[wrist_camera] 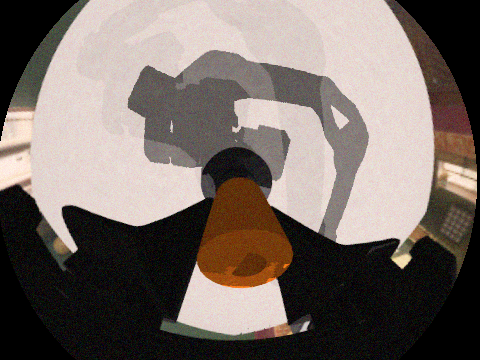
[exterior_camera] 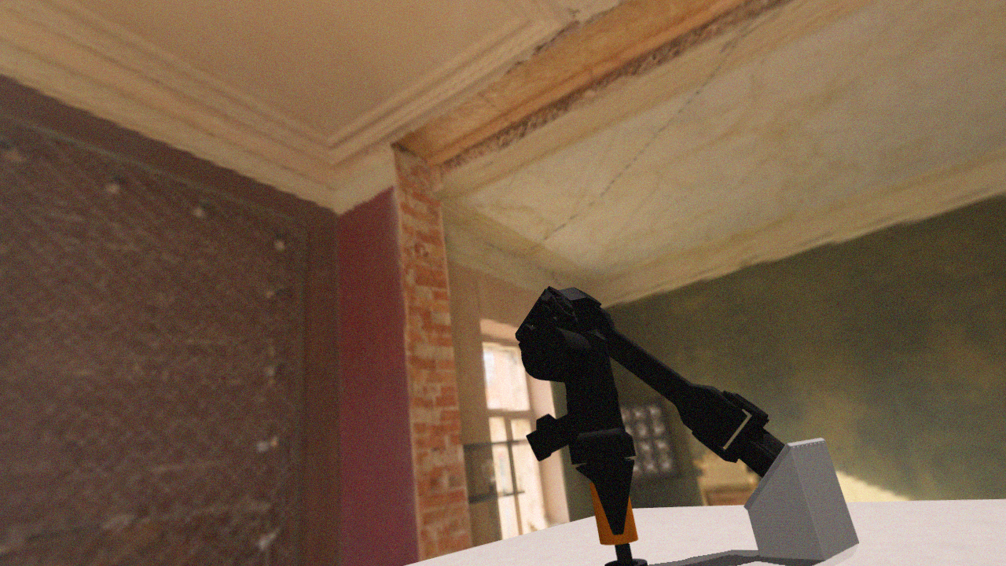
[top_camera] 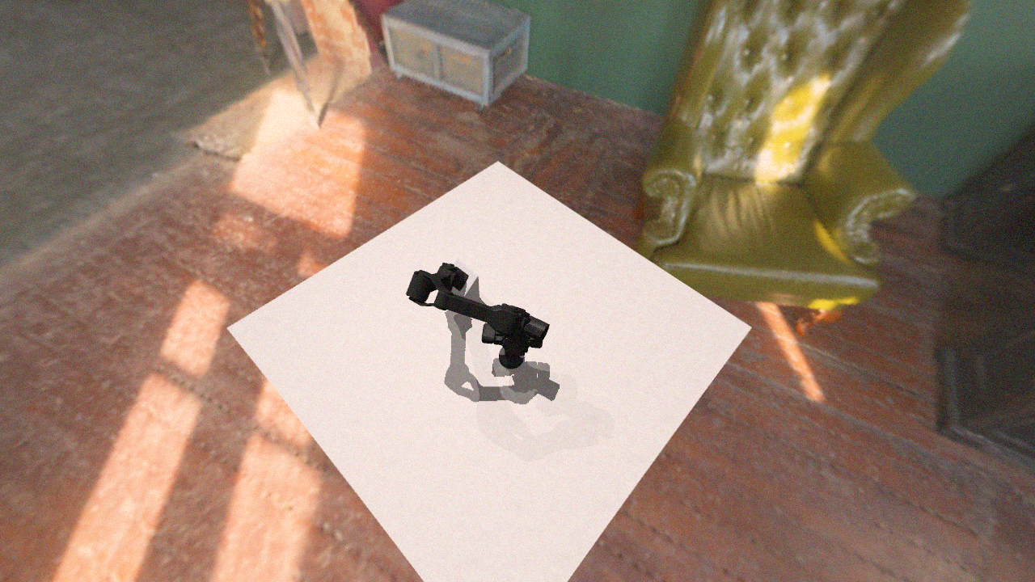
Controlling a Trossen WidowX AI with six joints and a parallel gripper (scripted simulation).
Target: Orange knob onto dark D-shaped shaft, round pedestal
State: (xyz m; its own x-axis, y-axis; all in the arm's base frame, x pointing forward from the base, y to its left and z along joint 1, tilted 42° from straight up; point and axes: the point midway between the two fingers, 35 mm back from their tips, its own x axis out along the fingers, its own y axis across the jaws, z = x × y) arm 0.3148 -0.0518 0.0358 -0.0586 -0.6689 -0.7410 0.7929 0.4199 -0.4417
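The orange knob lies 20 mm above my gripper tip. The rest, counted from my gripper tip: D-shaped shaft: 40 mm below.
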